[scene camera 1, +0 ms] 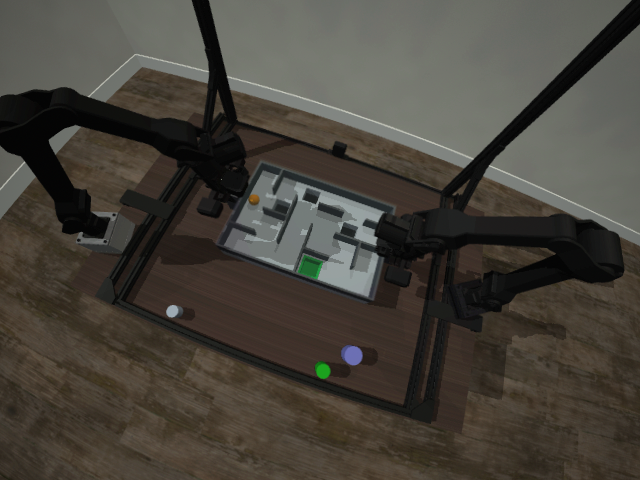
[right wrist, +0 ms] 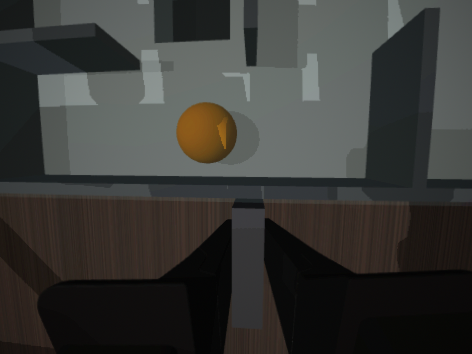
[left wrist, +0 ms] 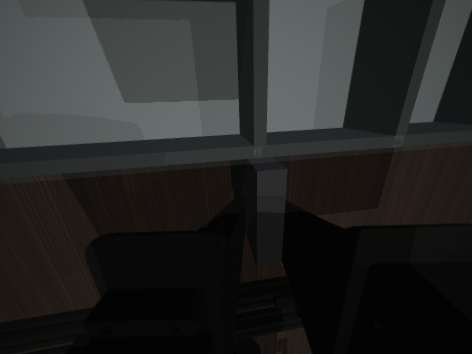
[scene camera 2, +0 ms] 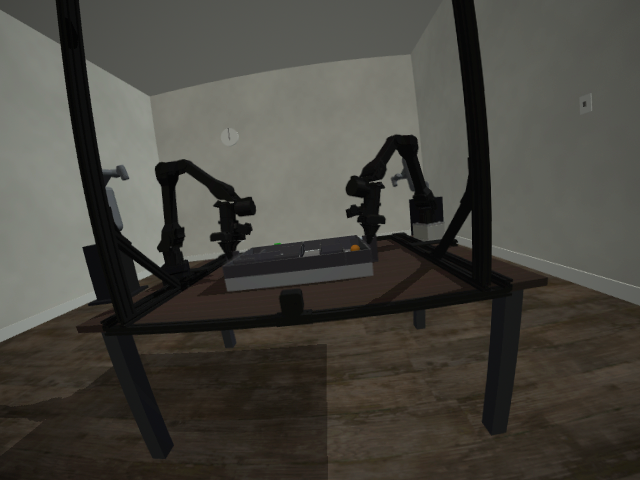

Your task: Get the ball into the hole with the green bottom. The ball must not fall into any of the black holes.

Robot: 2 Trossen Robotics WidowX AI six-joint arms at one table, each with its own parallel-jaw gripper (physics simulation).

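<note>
The orange ball (scene camera 1: 253,199) (scene camera 2: 355,248) (right wrist: 206,132) rests inside the grey-walled maze board (scene camera 1: 268,262) (scene camera 2: 299,277) near its left short wall in scene camera 1. A black hole (scene camera 1: 281,207) (right wrist: 201,20) is close to it; two more black holes (scene camera 1: 311,195) (scene camera 1: 348,229) lie farther right. The green-bottomed hole (scene camera 1: 310,267) is at the front wall. My right gripper (scene camera 2: 370,238) (right wrist: 247,226) is shut on the board's grey handle (right wrist: 248,280) beside the ball. My left gripper (scene camera 2: 229,254) (left wrist: 255,202) is shut on the opposite grey handle (left wrist: 271,185). The board looks about level.
In scene camera 1 a white cylinder (scene camera 1: 174,311), a purple cylinder (scene camera 1: 352,354) and a green cylinder (scene camera 1: 322,369) stand near the table's front edge. Black frame rails border the table. A small black box (scene camera 1: 339,148) (scene camera 2: 291,301) sits on the far rail in scene camera 1.
</note>
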